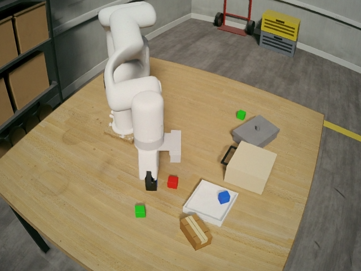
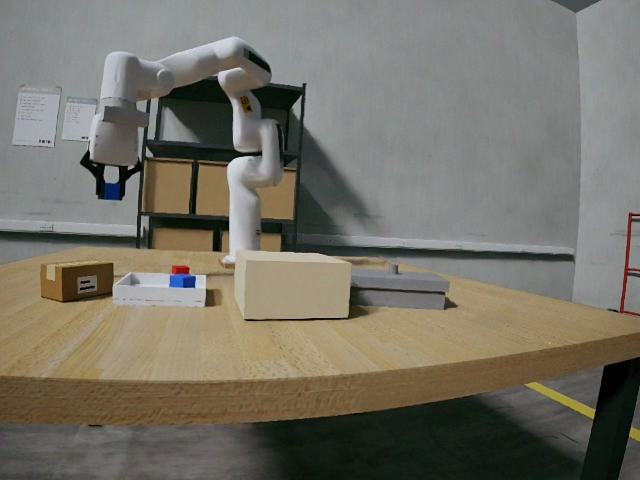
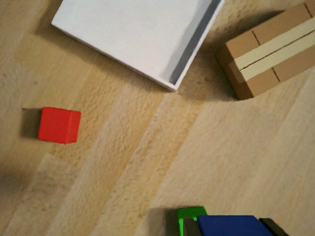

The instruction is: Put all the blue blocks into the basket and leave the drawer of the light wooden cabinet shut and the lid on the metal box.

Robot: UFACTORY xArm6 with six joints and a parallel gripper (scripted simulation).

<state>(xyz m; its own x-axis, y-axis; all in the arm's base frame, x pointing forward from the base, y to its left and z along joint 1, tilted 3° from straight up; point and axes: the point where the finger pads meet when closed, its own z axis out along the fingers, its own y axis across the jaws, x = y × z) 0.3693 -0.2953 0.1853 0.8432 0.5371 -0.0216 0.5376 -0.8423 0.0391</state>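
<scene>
My gripper is now 17 cm above the white basket, 14 cm to the right of it and 14 cm short of it. The rest, counted from my hand: red block 17 cm below, 15 cm to the left, 3 cm behind; light wooden cabinet 35 cm to the left, 19 cm ahead, 15 cm below; cardboard box 16 cm ahead, 15 cm below.
</scene>
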